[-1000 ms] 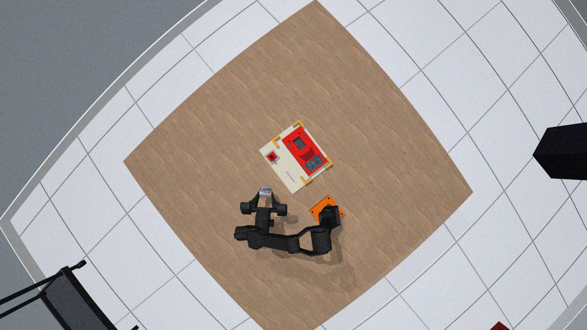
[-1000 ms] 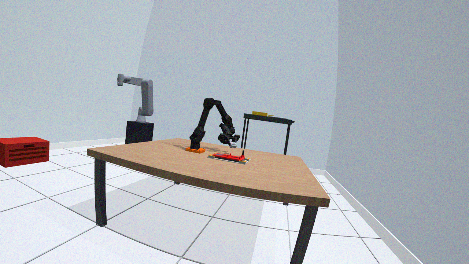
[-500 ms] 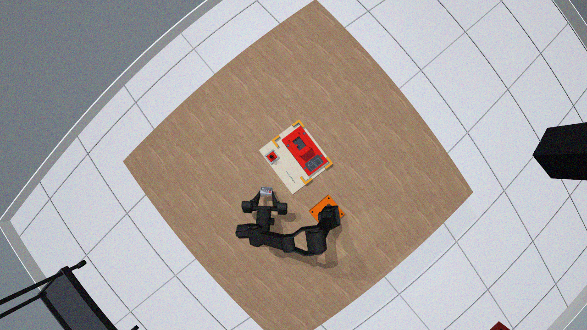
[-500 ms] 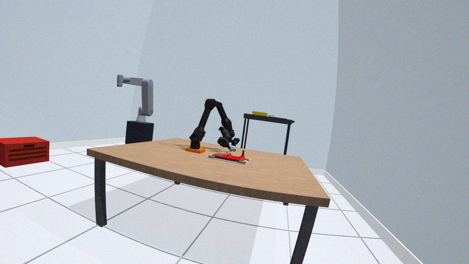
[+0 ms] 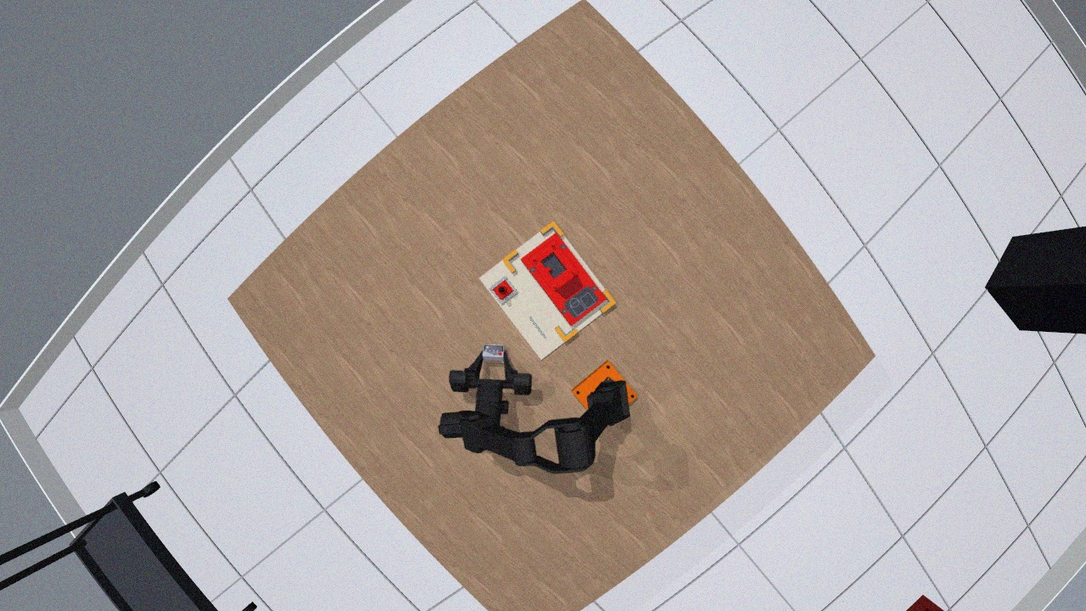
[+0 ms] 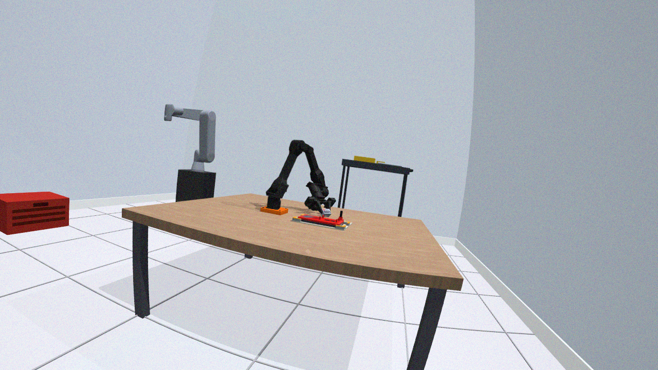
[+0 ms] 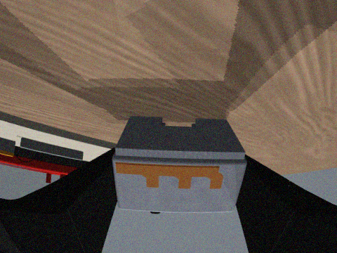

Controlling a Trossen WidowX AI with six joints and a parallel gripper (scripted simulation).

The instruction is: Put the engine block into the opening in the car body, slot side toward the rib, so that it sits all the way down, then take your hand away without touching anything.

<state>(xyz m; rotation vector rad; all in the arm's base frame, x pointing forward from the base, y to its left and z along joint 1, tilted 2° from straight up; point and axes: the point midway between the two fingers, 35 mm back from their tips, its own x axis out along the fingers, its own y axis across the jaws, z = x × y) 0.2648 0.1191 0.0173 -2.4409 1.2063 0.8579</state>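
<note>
Now: the engine block right at my gripper tip. Round my gripper tip: small stand: 130 mm to the right, 80 mm ahead, 20 mm above.
</note>
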